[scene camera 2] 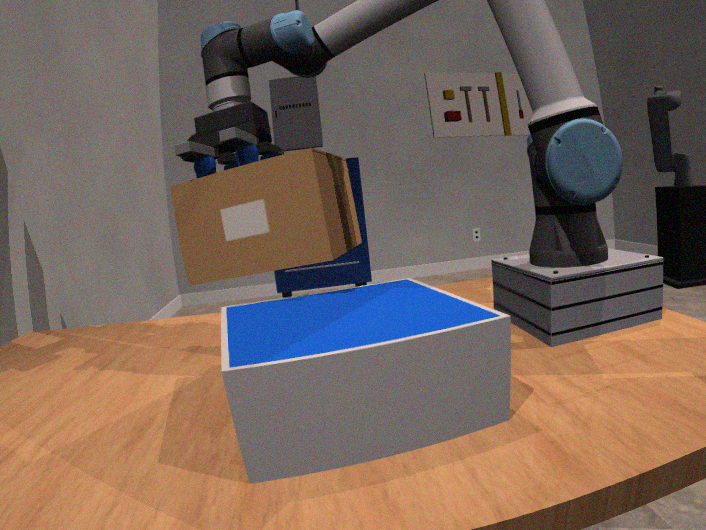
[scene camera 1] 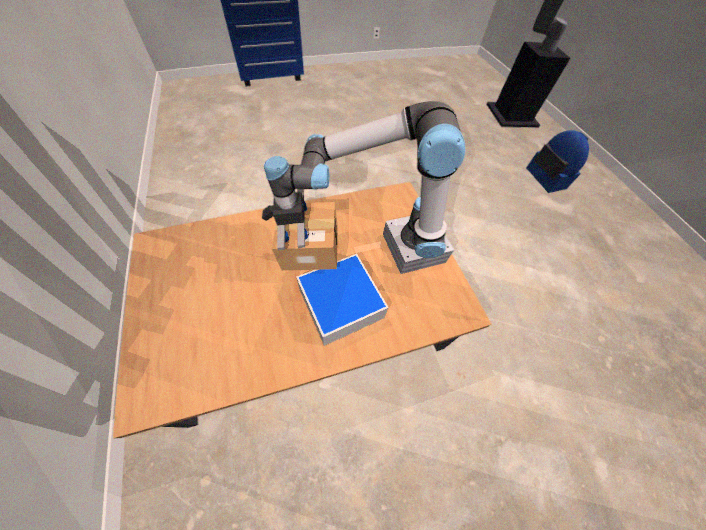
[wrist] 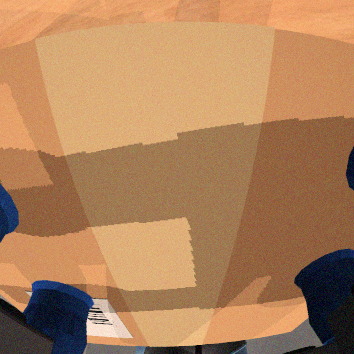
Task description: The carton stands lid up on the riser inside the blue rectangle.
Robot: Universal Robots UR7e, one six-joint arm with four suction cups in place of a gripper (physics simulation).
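The brown carton hangs lid up in the air behind the riser and a little to the left, clear of it in scene camera 2. A pale tape strip and a barcode label show on its top. My gripper has its blue suction cups against the carton's top and holds it. The grey riser stands on the table; its top is the blue rectangle with a white border. The carton's underside is hidden.
The wooden table carries the arm's grey base block to the right of the riser. A blue drawer cabinet stands at the back wall. A black pedestal and a blue object stand on the floor at the right.
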